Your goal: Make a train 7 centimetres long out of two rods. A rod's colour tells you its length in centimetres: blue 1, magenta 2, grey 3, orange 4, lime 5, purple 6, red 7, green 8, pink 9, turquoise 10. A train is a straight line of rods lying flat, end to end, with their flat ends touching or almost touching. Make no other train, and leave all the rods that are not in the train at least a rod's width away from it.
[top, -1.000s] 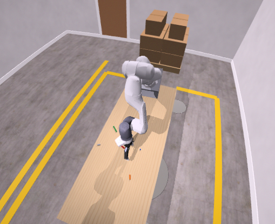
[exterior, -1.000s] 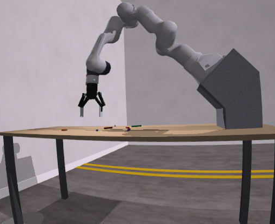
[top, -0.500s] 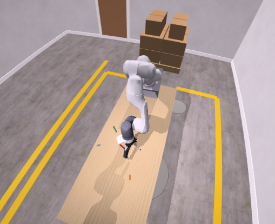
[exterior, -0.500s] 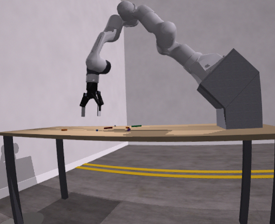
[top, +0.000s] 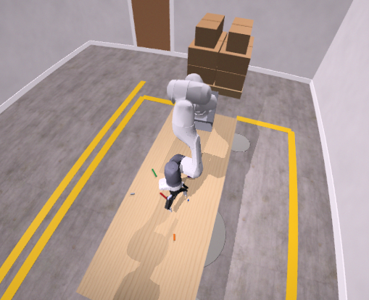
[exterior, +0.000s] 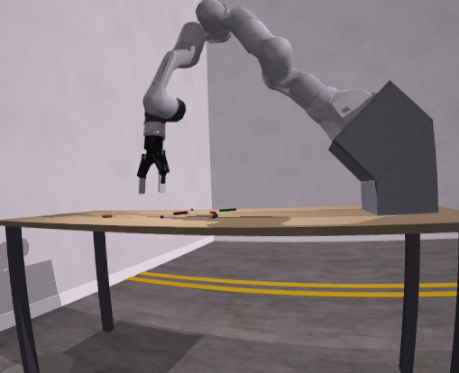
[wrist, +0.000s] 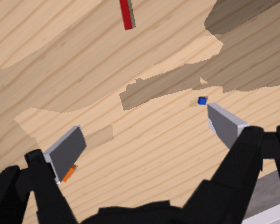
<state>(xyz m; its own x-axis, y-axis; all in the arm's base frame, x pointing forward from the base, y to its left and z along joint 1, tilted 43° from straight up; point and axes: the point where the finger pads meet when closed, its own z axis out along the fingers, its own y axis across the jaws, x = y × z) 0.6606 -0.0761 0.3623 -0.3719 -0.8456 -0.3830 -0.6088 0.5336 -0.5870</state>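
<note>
My hand is 60 mm past the small blue rod, 70 mm to the right of it and 100 mm above it. Round my hand: purple rod 260 mm behind, 80 mm to the left, 100 mm below; then red rod 80 mm behind, 110 mm to the right, 100 mm below; then green rod 270 mm behind, 210 mm to the right, 100 mm below.
</note>
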